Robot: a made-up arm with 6 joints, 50 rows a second.
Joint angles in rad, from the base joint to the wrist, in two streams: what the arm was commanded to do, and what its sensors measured. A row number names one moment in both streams.
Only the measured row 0 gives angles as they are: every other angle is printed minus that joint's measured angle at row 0.
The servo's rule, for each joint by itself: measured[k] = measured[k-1] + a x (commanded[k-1-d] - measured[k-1]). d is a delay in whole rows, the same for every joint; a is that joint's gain. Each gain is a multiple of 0.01, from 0.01 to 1. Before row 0 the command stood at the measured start. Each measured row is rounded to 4 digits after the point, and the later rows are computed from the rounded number. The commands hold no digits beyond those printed.
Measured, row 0:
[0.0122, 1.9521, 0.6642, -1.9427, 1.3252, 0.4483]
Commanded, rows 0 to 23:
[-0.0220, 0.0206, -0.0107, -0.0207, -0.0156, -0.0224]
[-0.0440, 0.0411, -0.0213, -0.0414, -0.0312, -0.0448]
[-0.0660, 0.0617, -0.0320, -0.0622, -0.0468, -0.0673]
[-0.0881, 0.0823, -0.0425, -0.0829, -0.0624, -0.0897]
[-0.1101, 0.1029, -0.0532, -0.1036, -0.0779, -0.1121]
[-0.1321, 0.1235, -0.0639, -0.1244, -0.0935, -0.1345]
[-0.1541, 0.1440, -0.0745, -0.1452, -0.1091, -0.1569]
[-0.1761, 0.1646, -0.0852, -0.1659, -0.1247, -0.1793]
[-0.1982, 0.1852, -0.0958, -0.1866, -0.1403, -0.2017]
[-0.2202, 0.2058, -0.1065, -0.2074, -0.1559, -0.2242]
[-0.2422, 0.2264, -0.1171, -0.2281, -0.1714, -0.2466]
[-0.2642, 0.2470, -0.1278, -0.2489, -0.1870, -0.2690]
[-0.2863, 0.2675, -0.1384, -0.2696, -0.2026, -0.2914]
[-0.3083, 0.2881, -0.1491, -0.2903, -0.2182, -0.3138]
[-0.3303, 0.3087, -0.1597, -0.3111, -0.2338, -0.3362]
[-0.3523, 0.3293, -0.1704, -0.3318, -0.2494, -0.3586]
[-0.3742, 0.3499, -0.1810, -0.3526, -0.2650, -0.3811]
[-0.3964, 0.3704, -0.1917, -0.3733, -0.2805, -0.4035]
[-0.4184, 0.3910, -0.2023, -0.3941, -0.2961, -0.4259]
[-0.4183, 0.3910, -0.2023, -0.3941, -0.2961, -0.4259]
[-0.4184, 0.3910, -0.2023, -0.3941, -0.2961, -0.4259]
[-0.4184, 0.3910, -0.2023, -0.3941, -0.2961, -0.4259]
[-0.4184, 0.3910, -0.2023, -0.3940, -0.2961, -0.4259]
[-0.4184, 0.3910, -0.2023, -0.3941, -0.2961, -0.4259]
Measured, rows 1 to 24:
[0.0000, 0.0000, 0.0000, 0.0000, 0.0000, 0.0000]
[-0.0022, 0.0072, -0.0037, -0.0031, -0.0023, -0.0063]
[-0.0064, 0.0191, -0.0099, -0.0088, -0.0066, -0.0171]
[-0.0124, 0.0340, -0.0176, -0.0168, -0.0126, -0.0312]
[-0.0200, 0.0509, -0.0263, -0.0267, -0.0201, -0.0476]
[-0.0290, 0.0691, -0.0357, -0.0382, -0.0288, -0.0657]
[-0.0393, 0.0881, -0.0456, -0.0511, -0.0385, -0.0850]
[-0.0508, 0.1077, -0.0557, -0.0652, -0.0491, -0.1051]
[-0.0633, 0.1276, -0.0660, -0.0803, -0.0604, -0.1259]
[-0.0768, 0.1478, -0.0764, -0.0962, -0.0724, -0.1471]
[-0.0911, 0.1681, -0.0869, -0.1129, -0.0849, -0.1687]
[-0.1062, 0.1885, -0.0975, -0.1302, -0.0979, -0.1905]
[-0.1220, 0.2090, -0.1081, -0.1480, -0.1113, -0.2125]
[-0.1384, 0.2295, -0.1187, -0.1662, -0.1250, -0.2346]
[-0.1554, 0.2500, -0.1293, -0.1848, -0.1390, -0.2568]
[-0.1729, 0.2705, -0.1399, -0.2037, -0.1532, -0.2790]
[-0.1908, 0.2911, -0.1506, -0.2229, -0.1676, -0.3013]
[-0.2091, 0.3117, -0.1612, -0.2424, -0.1822, -0.3236]
[-0.2278, 0.3322, -0.1719, -0.2620, -0.1969, -0.3460]
[-0.2469, 0.3528, -0.1825, -0.2818, -0.2118, -0.3684]
[-0.2640, 0.3662, -0.1894, -0.2986, -0.2244, -0.3845]
[-0.2794, 0.3749, -0.1939, -0.3129, -0.2352, -0.3961]
[-0.2933, 0.3805, -0.1968, -0.3251, -0.2443, -0.4044]
[-0.3058, 0.3842, -0.1987, -0.3354, -0.2521, -0.4104]
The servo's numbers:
d 1
a 0.10 0.35 0.35 0.15 0.15 0.28

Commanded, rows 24 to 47:
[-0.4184, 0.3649, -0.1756, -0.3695, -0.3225, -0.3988]
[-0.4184, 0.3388, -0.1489, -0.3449, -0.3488, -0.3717]
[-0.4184, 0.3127, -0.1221, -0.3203, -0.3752, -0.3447]
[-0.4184, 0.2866, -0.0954, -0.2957, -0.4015, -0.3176]
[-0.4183, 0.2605, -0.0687, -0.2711, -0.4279, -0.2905]
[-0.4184, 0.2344, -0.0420, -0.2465, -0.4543, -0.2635]
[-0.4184, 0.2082, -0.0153, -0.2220, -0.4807, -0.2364]
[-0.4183, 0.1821, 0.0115, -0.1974, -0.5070, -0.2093]
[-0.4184, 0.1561, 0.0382, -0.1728, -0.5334, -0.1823]
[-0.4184, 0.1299, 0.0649, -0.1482, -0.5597, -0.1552]
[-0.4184, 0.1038, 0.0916, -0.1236, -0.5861, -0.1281]
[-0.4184, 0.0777, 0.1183, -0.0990, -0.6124, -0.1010]
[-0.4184, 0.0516, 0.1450, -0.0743, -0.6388, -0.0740]
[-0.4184, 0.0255, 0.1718, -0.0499, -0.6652, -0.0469]
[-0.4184, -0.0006, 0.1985, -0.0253, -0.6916, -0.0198]
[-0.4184, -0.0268, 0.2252, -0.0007, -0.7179, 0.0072]
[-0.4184, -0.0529, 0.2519, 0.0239, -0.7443, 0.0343]
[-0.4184, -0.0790, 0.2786, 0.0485, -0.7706, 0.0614]
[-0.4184, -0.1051, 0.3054, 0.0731, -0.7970, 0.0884]
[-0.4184, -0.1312, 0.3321, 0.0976, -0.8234, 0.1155]
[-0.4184, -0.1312, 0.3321, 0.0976, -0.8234, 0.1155]
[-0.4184, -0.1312, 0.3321, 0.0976, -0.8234, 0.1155]
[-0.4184, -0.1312, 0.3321, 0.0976, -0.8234, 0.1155]
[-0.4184, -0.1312, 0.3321, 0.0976, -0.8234, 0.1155]
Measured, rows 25 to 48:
[-0.3171, 0.3866, -0.2000, -0.3442, -0.2587, -0.4147]
[-0.3272, 0.3790, -0.1915, -0.3480, -0.2683, -0.4102]
[-0.3363, 0.3649, -0.1766, -0.3475, -0.2804, -0.3994]
[-0.3445, 0.3466, -0.1575, -0.3434, -0.2946, -0.3841]
[-0.3519, 0.3256, -0.1358, -0.3362, -0.3106, -0.3655]
[-0.3585, 0.3028, -0.1123, -0.3264, -0.3282, -0.3445]
[-0.3645, 0.2789, -0.0877, -0.3144, -0.3471, -0.3218]
[-0.3699, 0.2542, -0.0624, -0.3005, -0.3671, -0.2979]
[-0.3747, 0.2290, -0.0365, -0.2850, -0.3881, -0.2731]
[-0.3791, 0.2035, -0.0104, -0.2682, -0.4099, -0.2477]
[-0.3830, 0.1777, 0.0160, -0.2502, -0.4324, -0.2218]
[-0.3865, 0.1518, 0.0425, -0.2312, -0.4555, -0.1956]
[-0.3897, 0.1259, 0.0690, -0.2114, -0.4790, -0.1691]
[-0.3926, 0.0999, 0.0956, -0.1908, -0.5030, -0.1425]
[-0.3952, 0.0739, 0.1223, -0.1697, -0.5273, -0.1157]
[-0.3975, 0.0478, 0.1490, -0.1480, -0.5519, -0.0888]
[-0.3996, 0.0217, 0.1757, -0.1259, -0.5768, -0.0619]
[-0.4015, -0.0044, 0.2024, -0.1034, -0.6019, -0.0350]
[-0.4032, -0.0305, 0.2291, -0.0806, -0.6272, -0.0080]
[-0.4047, -0.0566, 0.2558, -0.0575, -0.6527, 0.0190]
[-0.4061, -0.0827, 0.2825, -0.0342, -0.6783, 0.0460]
[-0.4073, -0.0997, 0.2999, -0.0144, -0.7001, 0.0655]
[-0.4084, -0.1107, 0.3112, 0.0024, -0.7186, 0.0795]
[-0.4094, -0.1179, 0.3185, 0.0167, -0.7343, 0.0896]

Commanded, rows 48 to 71:
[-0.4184, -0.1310, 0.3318, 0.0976, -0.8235, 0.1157]
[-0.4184, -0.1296, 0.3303, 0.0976, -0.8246, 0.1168]
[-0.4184, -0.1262, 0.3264, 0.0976, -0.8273, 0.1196]
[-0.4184, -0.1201, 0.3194, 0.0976, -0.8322, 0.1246]
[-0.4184, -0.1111, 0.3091, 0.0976, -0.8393, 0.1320]
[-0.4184, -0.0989, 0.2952, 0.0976, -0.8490, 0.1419]
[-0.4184, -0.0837, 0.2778, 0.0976, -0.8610, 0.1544]
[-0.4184, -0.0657, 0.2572, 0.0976, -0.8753, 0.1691]
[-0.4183, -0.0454, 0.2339, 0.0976, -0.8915, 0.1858]
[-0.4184, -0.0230, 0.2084, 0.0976, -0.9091, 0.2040]
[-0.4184, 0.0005, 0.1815, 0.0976, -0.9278, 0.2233]
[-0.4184, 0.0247, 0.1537, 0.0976, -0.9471, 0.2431]
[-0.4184, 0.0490, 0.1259, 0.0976, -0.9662, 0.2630]
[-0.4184, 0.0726, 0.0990, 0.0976, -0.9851, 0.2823]
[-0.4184, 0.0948, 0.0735, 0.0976, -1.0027, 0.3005]
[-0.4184, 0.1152, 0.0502, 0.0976, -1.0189, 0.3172]
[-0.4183, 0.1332, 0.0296, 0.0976, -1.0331, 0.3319]
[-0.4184, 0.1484, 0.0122, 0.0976, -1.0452, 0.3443]
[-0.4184, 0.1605, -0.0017, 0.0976, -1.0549, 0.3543]
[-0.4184, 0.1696, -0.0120, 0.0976, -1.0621, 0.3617]
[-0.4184, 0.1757, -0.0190, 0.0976, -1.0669, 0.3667]
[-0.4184, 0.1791, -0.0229, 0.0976, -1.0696, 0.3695]
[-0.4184, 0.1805, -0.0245, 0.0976, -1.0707, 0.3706]
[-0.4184, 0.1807, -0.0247, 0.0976, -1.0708, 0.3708]
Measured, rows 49 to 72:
[-0.4103, -0.1226, 0.3233, 0.0288, -0.7477, 0.0969]
[-0.4111, -0.1255, 0.3263, 0.0391, -0.7591, 0.1022]
[-0.4118, -0.1269, 0.3277, 0.0479, -0.7689, 0.1063]
[-0.4125, -0.1267, 0.3272, 0.0554, -0.7777, 0.1100]
[-0.4131, -0.1244, 0.3245, 0.0617, -0.7859, 0.1141]
[-0.4136, -0.1197, 0.3191, 0.0671, -0.7939, 0.1191]
[-0.4141, -0.1124, 0.3107, 0.0717, -0.8022, 0.1255]
[-0.4145, -0.1024, 0.2992, 0.0756, -0.8110, 0.1336]
[-0.4149, -0.0896, 0.2845, 0.0789, -0.8206, 0.1435]
[-0.4152, -0.0741, 0.2668, 0.0817, -0.8312, 0.1553]
[-0.4155, -0.0562, 0.2464, 0.0841, -0.8429, 0.1689]
[-0.4158, -0.0364, 0.2237, 0.0861, -0.8556, 0.1841]
[-0.4161, -0.0150, 0.1992, 0.0878, -0.8693, 0.2006]
[-0.4163, 0.0074, 0.1735, 0.0893, -0.8838, 0.2181]
[-0.4165, 0.0302, 0.1474, 0.0905, -0.8990, 0.2361]
[-0.4167, 0.0528, 0.1215, 0.0916, -0.9146, 0.2541]
[-0.4169, 0.0746, 0.0965, 0.0925, -0.9302, 0.2718]
[-0.4170, 0.0951, 0.0731, 0.0933, -0.9456, 0.2886]
[-0.4171, 0.1138, 0.0518, 0.0939, -0.9605, 0.3042]
[-0.4172, 0.1301, 0.0331, 0.0945, -0.9747, 0.3182]
[-0.4173, 0.1439, 0.0173, 0.0950, -0.9878, 0.3304]
[-0.4174, 0.1550, 0.0046, 0.0954, -0.9997, 0.3406]
[-0.4175, 0.1634, -0.0050, 0.0957, -1.0102, 0.3487]
[-0.4176, 0.1694, -0.0118, 0.0960, -1.0193, 0.3548]

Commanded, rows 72 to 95:
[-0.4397, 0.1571, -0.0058, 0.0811, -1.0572, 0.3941]
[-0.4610, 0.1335, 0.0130, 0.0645, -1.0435, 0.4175]
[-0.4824, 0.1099, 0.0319, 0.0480, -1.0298, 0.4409]
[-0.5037, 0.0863, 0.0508, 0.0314, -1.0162, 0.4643]
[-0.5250, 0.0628, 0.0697, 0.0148, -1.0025, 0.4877]
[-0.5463, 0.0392, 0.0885, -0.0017, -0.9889, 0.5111]
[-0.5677, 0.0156, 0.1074, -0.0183, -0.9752, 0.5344]
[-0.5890, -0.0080, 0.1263, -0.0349, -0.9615, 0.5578]
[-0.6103, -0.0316, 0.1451, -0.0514, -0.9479, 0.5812]
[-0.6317, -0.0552, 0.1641, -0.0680, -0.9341, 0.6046]
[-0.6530, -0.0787, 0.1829, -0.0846, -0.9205, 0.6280]
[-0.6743, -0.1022, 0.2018, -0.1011, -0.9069, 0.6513]
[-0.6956, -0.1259, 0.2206, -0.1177, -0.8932, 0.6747]
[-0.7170, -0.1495, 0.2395, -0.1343, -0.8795, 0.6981]
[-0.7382, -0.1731, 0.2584, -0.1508, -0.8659, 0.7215]
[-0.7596, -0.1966, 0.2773, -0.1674, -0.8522, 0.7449]
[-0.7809, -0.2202, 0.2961, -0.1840, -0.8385, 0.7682]
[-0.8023, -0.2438, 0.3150, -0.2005, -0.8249, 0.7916]
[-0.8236, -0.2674, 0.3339, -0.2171, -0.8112, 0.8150]
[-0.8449, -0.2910, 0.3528, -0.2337, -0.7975, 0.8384]
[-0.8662, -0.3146, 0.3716, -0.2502, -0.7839, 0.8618]
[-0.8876, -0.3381, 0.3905, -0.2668, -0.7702, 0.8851]
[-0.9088, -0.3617, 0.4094, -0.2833, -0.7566, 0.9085]
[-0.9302, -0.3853, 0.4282, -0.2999, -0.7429, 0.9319]
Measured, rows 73 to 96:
[-0.4177, 0.1734, -0.0163, 0.0962, -1.0270, 0.3593]
[-0.4199, 0.1677, -0.0126, 0.0939, -1.0315, 0.3690]
[-0.4240, 0.1557, -0.0036, 0.0895, -1.0333, 0.3826]
[-0.4298, 0.1397, 0.0088, 0.0833, -1.0328, 0.3989]
[-0.4372, 0.1210, 0.0235, 0.0755, -1.0303, 0.4172]
[-0.4460, 0.1006, 0.0397, 0.0664, -1.0261, 0.4369]
[-0.4560, 0.0791, 0.0568, 0.0562, -1.0205, 0.4577]
[-0.4672, 0.0569, 0.0745, 0.0450, -1.0137, 0.4792]
[-0.4794, 0.0342, 0.0926, 0.0330, -1.0059, 0.5012]
[-0.4925, 0.0112, 0.1110, 0.0203, -0.9972, 0.5236]
[-0.5064, -0.0120, 0.1296, 0.0071, -0.9877, 0.5463]
[-0.5211, -0.0353, 0.1483, -0.0067, -0.9776, 0.5692]
[-0.5364, -0.0587, 0.1670, -0.0209, -0.9670, 0.5922]
[-0.5523, -0.0822, 0.1858, -0.0354, -0.9559, 0.6153]
[-0.5688, -0.1058, 0.2046, -0.0502, -0.9444, 0.6385]
[-0.5857, -0.1294, 0.2234, -0.0653, -0.9326, 0.6617]
[-0.6031, -0.1529, 0.2423, -0.0806, -0.9205, 0.6850]
[-0.6209, -0.1765, 0.2611, -0.0961, -0.9082, 0.7083]
[-0.6390, -0.2001, 0.2800, -0.1118, -0.8957, 0.7316]
[-0.6575, -0.2237, 0.2989, -0.1276, -0.8830, 0.7550]
[-0.6762, -0.2473, 0.3178, -0.1435, -0.8702, 0.7784]
[-0.6952, -0.2709, 0.3366, -0.1595, -0.8573, 0.8018]
[-0.7144, -0.2944, 0.3555, -0.1756, -0.8442, 0.8251]
[-0.7338, -0.3180, 0.3744, -0.1918, -0.8311, 0.8485]

